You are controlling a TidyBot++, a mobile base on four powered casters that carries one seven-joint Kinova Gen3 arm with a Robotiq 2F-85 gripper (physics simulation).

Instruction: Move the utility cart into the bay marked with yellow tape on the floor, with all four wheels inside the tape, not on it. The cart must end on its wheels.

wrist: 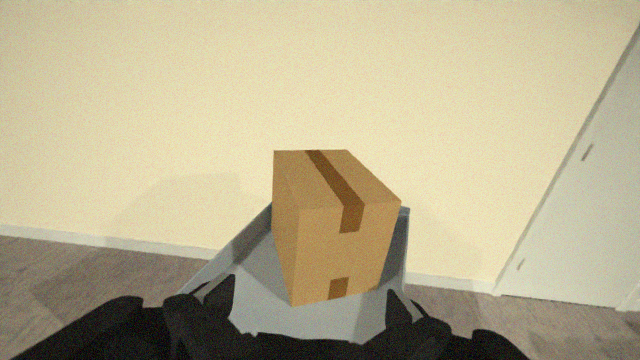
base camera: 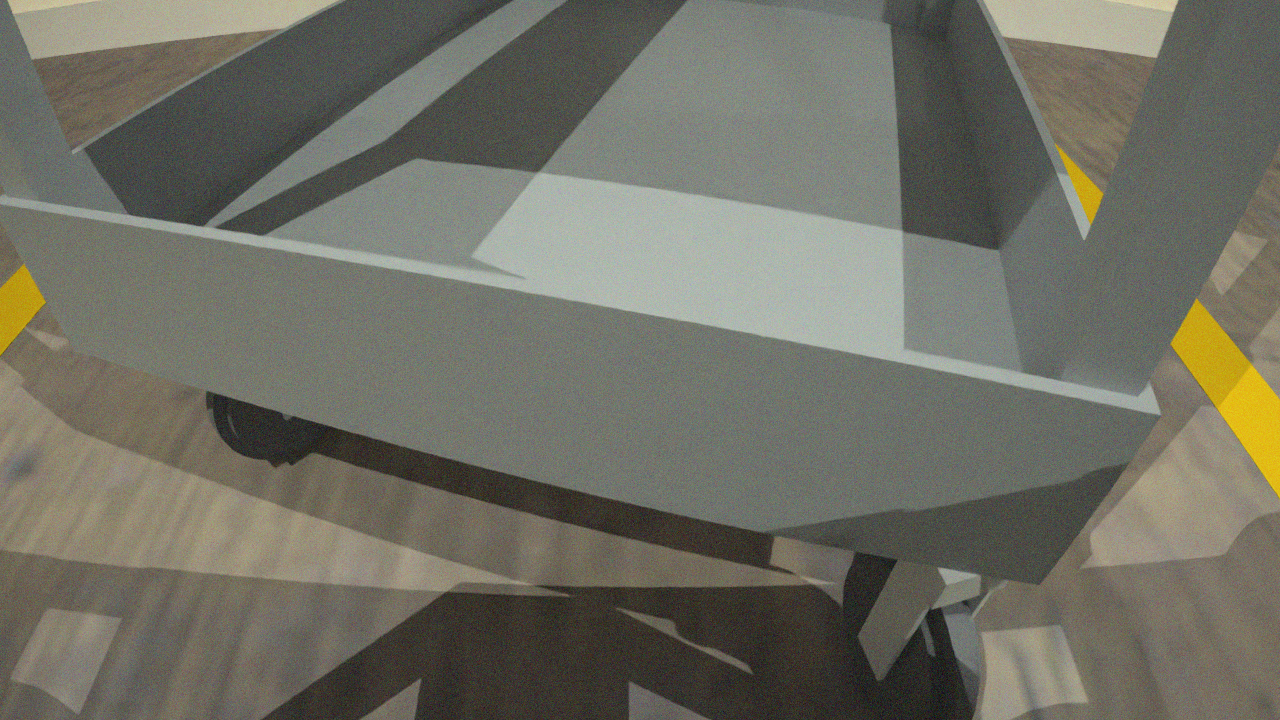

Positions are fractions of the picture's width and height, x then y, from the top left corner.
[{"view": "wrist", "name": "my gripper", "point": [0.48, 0.83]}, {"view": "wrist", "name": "brown cardboard box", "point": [0.52, 0.61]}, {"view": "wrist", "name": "white door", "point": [0.89, 0.70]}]
